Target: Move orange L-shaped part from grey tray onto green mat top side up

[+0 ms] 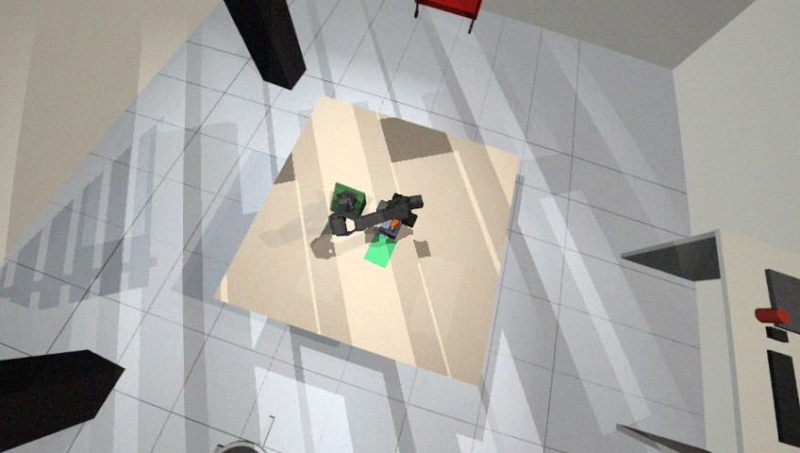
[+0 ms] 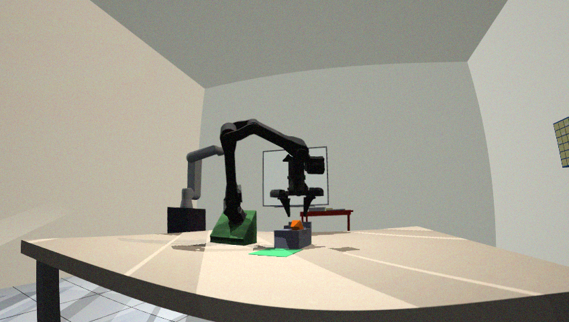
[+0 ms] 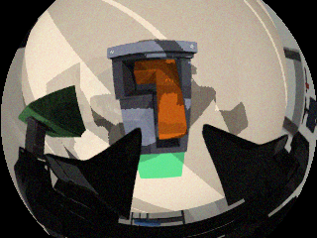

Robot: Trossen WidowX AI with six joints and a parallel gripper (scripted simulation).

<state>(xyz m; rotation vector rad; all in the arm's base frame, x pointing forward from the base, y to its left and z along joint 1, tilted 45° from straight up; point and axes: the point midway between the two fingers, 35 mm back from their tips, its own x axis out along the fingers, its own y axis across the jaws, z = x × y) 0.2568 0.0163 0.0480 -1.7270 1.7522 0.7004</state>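
The green mat lies 2 cm behind my gripper tip, 15 cm to the right of it and 12 cm below it.
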